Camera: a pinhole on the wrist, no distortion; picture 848 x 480 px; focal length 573.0 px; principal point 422.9 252.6 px. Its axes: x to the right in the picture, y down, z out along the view. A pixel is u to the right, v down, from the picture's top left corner.
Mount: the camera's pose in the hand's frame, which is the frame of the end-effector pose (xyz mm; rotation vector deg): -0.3 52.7 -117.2 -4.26 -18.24 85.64
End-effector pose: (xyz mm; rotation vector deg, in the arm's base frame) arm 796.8 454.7 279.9 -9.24 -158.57 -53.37
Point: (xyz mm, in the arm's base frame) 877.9 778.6 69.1
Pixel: 628 263
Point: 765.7 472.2 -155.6
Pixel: 176 176
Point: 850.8 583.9 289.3
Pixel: 723 271
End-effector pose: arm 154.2 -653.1 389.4 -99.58 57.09 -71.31
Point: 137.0 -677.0 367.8
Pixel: 403 40
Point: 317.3 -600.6 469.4
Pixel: 157 52
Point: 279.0 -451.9 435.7
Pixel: 129 355
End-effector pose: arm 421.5 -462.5 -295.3 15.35 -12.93 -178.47
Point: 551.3 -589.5 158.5
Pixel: 652 339
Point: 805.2 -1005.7 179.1
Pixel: outside the picture
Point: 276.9 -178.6 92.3
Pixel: 239 18
